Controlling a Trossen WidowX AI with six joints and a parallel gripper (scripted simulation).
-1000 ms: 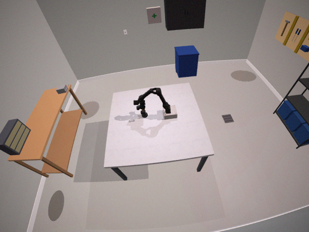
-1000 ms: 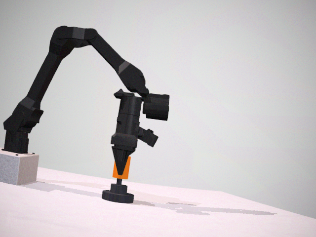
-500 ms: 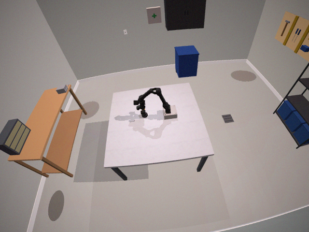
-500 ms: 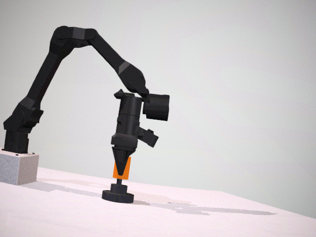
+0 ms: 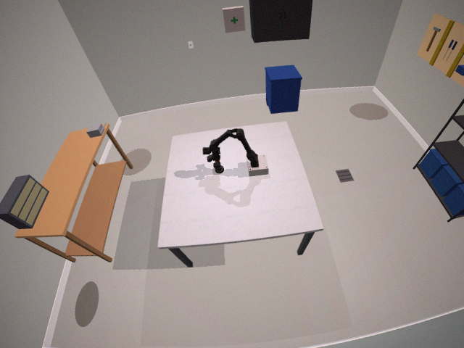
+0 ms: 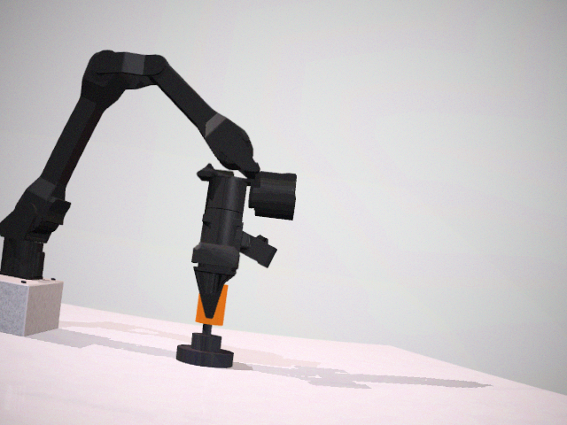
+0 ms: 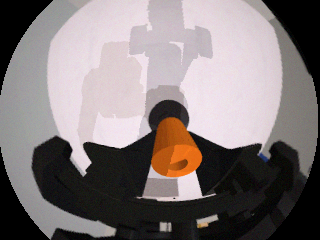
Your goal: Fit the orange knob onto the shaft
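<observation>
My gripper tip is now 2 cm below the orange knob. Round my gripper tip: dark round pedestal (4 cm below).
</observation>
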